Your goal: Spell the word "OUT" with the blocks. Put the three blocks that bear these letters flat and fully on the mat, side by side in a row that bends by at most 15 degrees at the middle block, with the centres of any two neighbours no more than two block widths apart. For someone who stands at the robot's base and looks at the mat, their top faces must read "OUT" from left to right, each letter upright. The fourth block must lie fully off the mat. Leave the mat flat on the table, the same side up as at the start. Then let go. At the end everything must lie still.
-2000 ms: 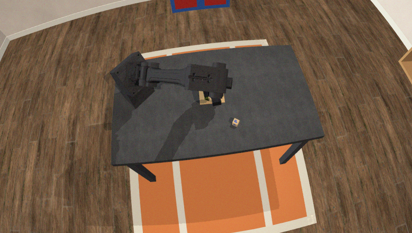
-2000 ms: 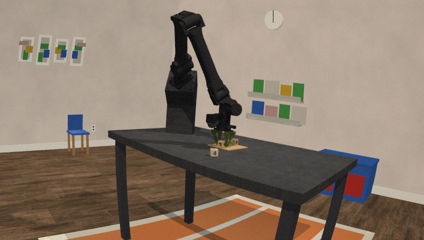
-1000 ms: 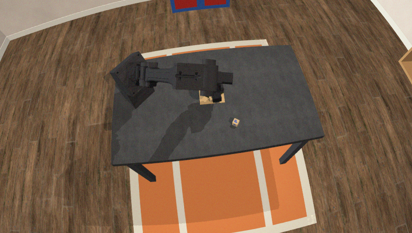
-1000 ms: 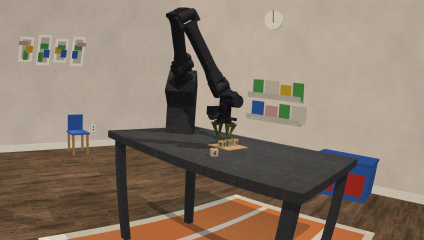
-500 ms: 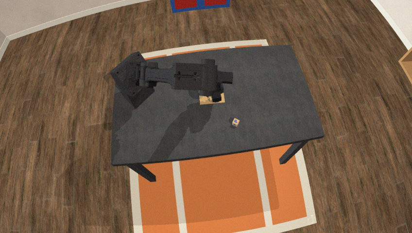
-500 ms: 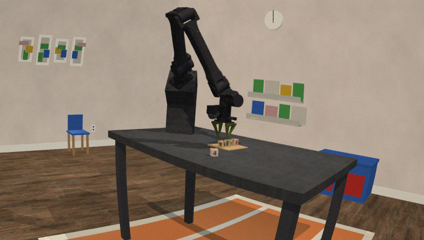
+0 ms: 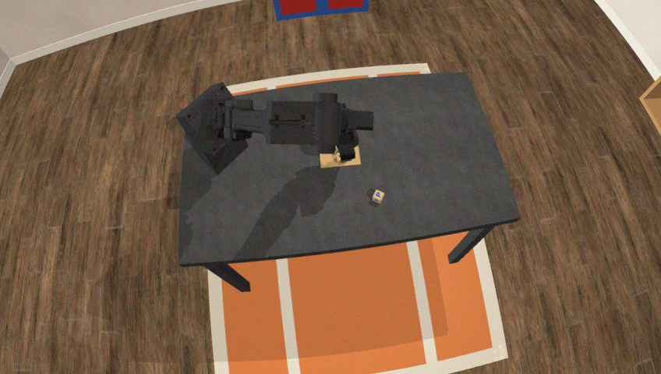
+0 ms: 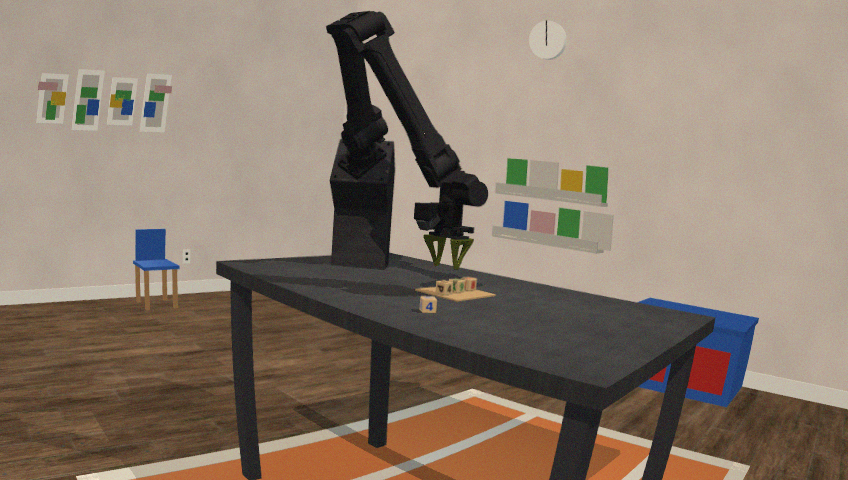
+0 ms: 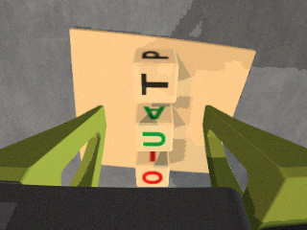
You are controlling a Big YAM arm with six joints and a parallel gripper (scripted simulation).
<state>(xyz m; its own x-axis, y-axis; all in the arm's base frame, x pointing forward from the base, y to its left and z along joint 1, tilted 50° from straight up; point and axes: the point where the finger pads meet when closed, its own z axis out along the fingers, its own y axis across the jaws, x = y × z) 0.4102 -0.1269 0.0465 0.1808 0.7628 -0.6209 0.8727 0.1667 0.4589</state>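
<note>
The T block lies 6 cm below my hand. From my hand the other things lie so: green-lettered block 1 cm ahead, 5 cm to the left, 6 cm below; O block 2 cm ahead, 9 cm to the left, 6 cm below; tan mat 1 cm ahead, 5 cm to the left, 7 cm below.
</note>
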